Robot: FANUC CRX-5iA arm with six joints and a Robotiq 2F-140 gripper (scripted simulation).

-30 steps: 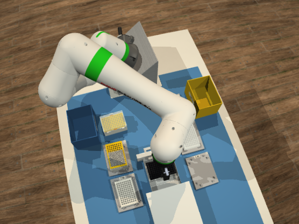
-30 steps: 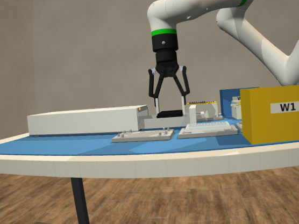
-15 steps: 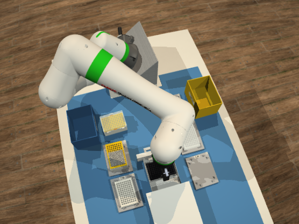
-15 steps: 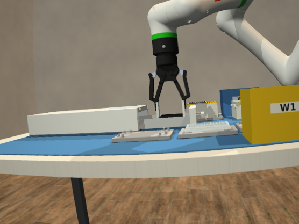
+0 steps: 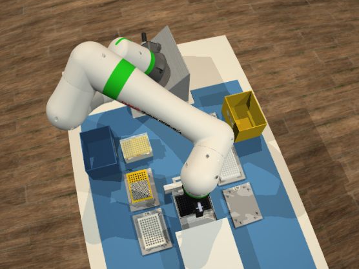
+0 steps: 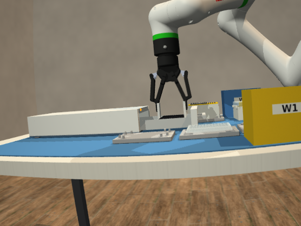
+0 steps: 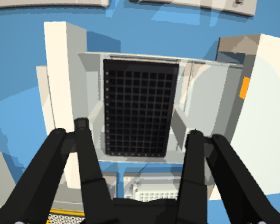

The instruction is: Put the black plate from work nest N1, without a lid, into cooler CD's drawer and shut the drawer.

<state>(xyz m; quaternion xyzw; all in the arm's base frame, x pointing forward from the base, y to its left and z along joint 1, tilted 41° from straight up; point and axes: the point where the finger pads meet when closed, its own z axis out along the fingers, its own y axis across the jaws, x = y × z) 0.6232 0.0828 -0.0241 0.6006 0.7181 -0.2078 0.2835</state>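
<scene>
The black plate lies 20 mm below my hand. Round my hand: cooler CD: 170 mm ahead, 20 mm to the left, 20 mm below; drawer: 30 mm below, 30 mm ahead; yellow tip box: 210 mm to the right, 100 mm behind.
</scene>
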